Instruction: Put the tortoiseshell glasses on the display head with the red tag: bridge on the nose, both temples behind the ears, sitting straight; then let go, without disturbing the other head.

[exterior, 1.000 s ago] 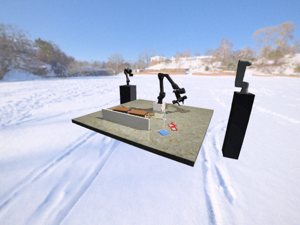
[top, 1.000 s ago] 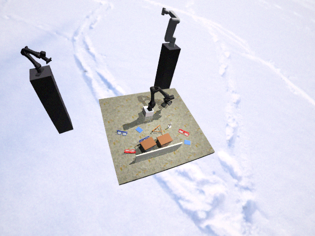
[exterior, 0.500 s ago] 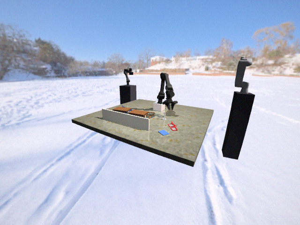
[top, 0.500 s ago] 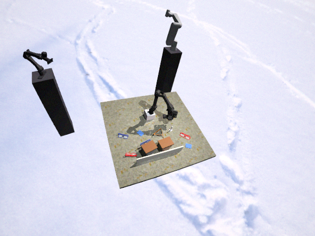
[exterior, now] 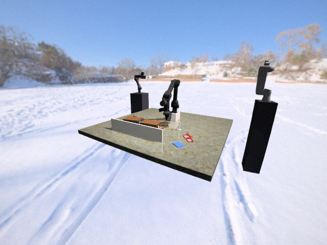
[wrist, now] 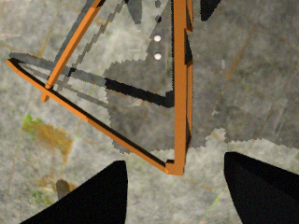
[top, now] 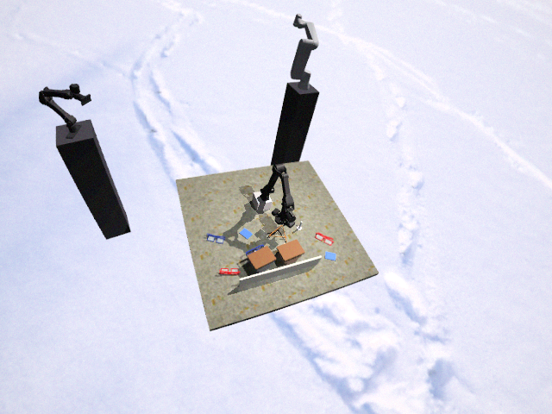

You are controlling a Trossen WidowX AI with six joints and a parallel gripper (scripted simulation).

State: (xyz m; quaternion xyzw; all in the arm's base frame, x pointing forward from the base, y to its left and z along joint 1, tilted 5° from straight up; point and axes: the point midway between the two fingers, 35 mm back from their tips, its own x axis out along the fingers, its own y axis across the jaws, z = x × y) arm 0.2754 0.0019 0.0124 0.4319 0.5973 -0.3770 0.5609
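My gripper tip is 160 mm to the right of the white post, 50 mm short of it and 50 mm above it. Also, from my gripper tip: low white wall 330 mm ahead, 180 mm to the right, 20 mm below.
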